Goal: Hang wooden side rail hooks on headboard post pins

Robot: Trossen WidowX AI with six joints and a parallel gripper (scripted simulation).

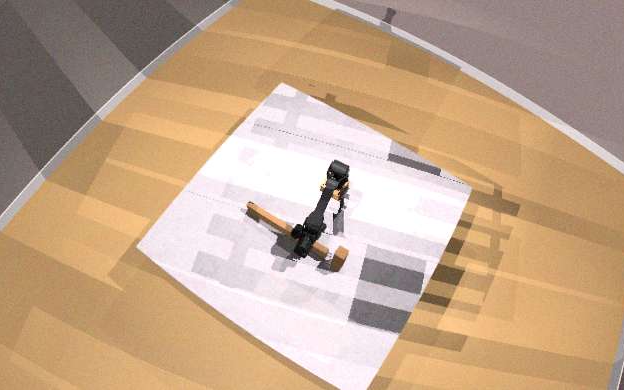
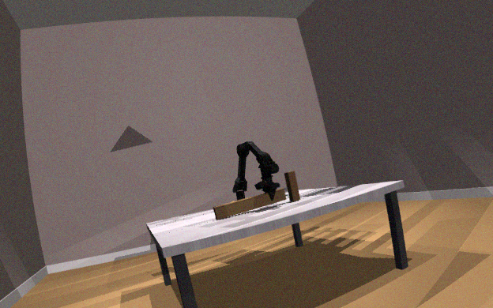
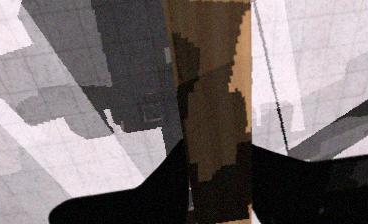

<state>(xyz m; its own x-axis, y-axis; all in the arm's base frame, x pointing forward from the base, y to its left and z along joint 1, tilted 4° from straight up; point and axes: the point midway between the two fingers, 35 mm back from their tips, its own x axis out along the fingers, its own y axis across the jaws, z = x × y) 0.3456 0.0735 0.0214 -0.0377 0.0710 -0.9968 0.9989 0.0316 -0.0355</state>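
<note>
Now: the headboard post 150 mm to the left of my gripper tip and 50 mm above it.
</note>
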